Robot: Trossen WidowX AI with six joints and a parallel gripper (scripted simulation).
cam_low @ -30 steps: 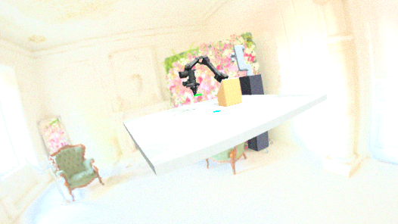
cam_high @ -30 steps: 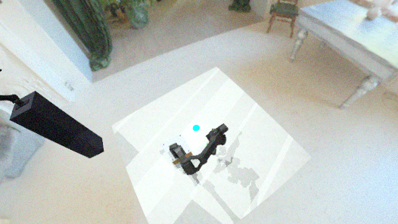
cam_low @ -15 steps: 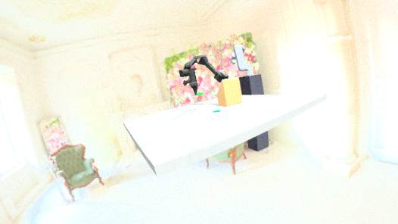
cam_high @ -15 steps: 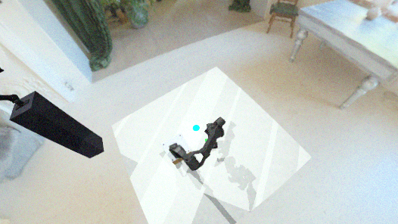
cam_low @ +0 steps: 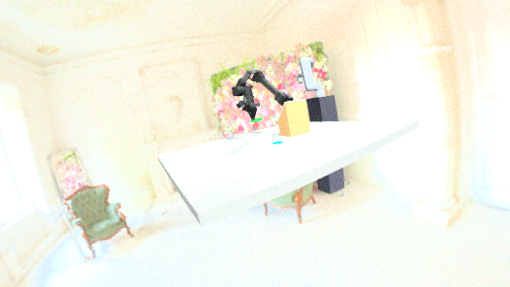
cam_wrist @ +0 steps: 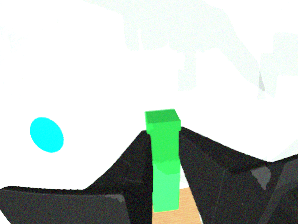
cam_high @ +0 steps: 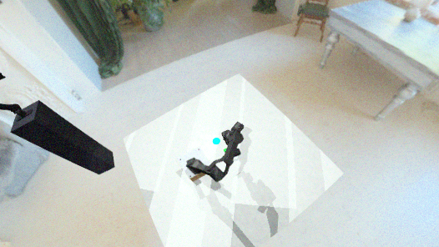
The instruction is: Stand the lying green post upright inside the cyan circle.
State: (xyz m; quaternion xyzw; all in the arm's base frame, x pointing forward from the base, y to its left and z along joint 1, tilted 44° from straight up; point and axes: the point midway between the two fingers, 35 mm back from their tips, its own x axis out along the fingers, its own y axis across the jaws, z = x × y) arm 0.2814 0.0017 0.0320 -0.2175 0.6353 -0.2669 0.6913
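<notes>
My gripper tip is now 5 cm past the cyan circle, 17 cm to the right of it and 14 cm above it. From my gripper tip the other things lie so: green post 2 cm behind.
</notes>
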